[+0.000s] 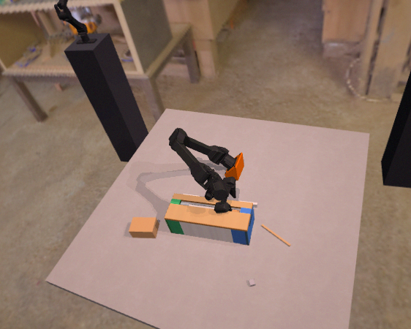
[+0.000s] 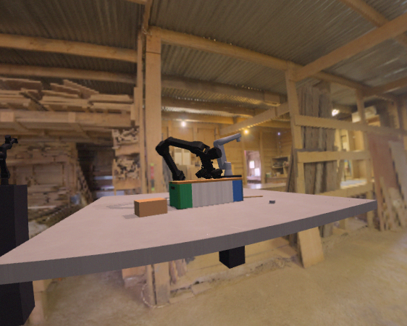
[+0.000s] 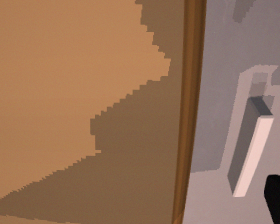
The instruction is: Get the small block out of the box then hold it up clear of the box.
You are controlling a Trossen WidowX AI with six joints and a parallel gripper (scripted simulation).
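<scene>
The small orange block is 50 mm ahead of my gripper tip and 20 mm to the left of it. From my gripper tip the other things lie so: box (40 mm ahead, 100 mm to the right, 20 mm below); thin wooden stick (70 mm ahead, 210 mm to the left, 80 mm below); grey cube (310 mm ahead, 140 mm to the left, 80 mm below).
</scene>
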